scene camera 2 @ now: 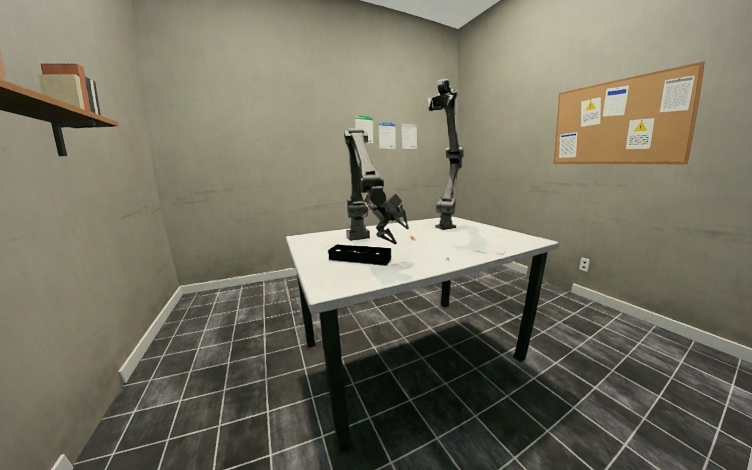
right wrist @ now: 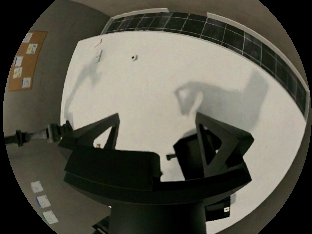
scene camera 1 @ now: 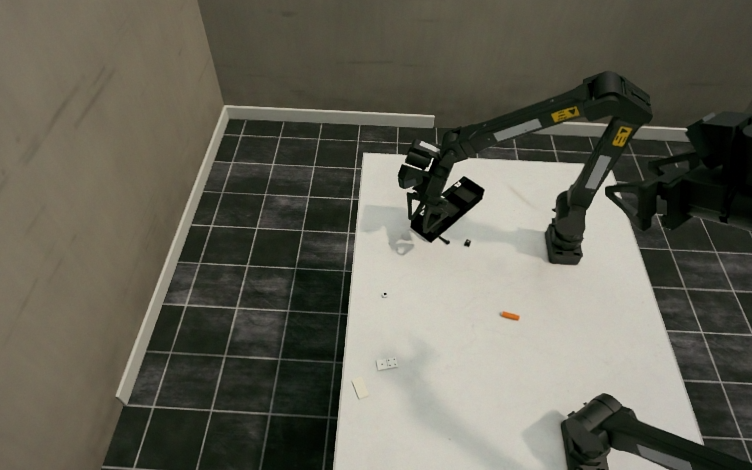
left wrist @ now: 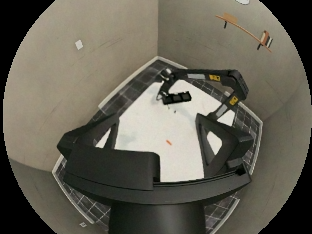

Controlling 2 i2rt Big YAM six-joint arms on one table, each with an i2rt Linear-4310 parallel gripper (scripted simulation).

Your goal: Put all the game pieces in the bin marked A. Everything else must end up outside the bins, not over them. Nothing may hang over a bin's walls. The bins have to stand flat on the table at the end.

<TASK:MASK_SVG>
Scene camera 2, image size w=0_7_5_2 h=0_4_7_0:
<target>black bin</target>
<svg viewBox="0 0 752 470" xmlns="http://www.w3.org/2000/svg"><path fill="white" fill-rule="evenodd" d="M328 249L328 260L387 266L392 259L391 248L336 244Z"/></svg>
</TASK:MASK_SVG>
